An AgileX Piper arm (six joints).
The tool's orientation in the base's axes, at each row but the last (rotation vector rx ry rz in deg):
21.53, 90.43, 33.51
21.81, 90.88, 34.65
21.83, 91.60, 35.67
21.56, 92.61, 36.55
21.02, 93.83, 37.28
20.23, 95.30, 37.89
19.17, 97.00, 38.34
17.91, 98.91, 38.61
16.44, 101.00, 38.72
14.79, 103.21, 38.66
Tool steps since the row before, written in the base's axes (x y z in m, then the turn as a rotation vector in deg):
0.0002, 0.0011, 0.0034, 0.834, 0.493, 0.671
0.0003, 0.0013, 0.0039, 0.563, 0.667, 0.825
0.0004, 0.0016, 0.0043, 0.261, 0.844, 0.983
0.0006, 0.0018, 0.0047, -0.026, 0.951, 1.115
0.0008, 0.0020, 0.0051, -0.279, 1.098, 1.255
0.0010, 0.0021, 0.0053, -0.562, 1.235, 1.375
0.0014, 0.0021, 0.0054, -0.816, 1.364, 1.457
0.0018, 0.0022, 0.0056, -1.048, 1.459, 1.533
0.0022, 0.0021, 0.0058, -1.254, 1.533, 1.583
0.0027, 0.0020, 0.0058, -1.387, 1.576, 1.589
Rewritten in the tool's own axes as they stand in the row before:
-0.0022, 0.0028, 0.0003, -0.353, 0.698, 0.882
-0.0024, 0.0033, 0.0004, -0.347, 0.957, 0.637
-0.0026, 0.0038, 0.0005, -0.332, 1.227, 0.364
-0.0028, 0.0042, 0.0007, -0.331, 1.425, 0.095
-0.0030, 0.0045, 0.0009, -0.313, 1.656, -0.131
-0.0032, 0.0047, 0.0010, -0.272, 1.873, -0.385
-0.0035, 0.0047, 0.0013, -0.206, 2.059, -0.606
-0.0038, 0.0048, 0.0015, -0.153, 2.212, -0.812
-0.0042, 0.0047, 0.0017, -0.092, 2.331, -0.993
-0.0046, 0.0045, 0.0020, -0.031, 2.390, -1.104

